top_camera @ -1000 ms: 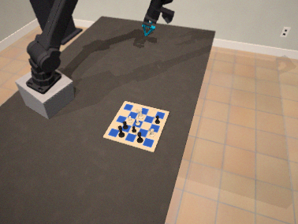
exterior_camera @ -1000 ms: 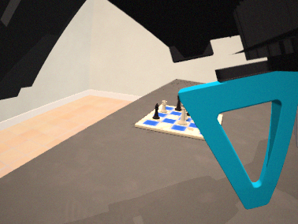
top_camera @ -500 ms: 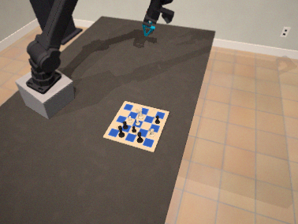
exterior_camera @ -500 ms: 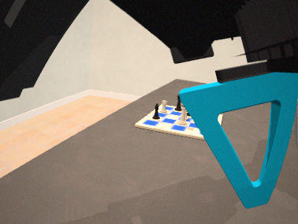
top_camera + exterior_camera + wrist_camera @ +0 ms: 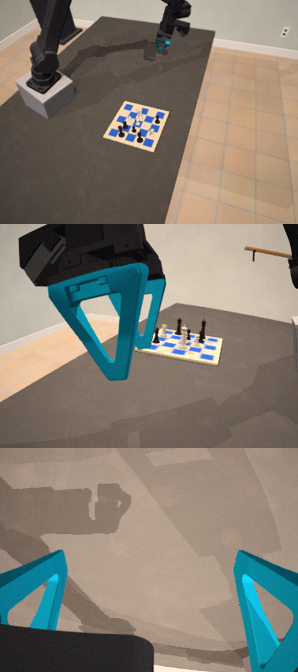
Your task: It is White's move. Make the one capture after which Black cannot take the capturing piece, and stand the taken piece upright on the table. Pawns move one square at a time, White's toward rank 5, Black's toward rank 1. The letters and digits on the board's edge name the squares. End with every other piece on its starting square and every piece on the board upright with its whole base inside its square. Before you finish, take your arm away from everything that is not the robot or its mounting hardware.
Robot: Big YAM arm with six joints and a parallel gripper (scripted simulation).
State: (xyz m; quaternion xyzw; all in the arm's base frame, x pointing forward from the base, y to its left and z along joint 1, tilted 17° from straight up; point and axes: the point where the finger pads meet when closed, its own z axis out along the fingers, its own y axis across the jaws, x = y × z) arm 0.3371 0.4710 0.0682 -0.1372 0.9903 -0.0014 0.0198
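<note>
Now: hand 5 cm short of the tall white piece, 39 cm to the left of it and 10 cm above it. The rest, counted from my hand: blue-and-cream chessboard 6 cm ahead, 43 cm to the right, 14 cm below; tall black piece 2 cm ahead, 51 cm to the right, 10 cm below.
</note>
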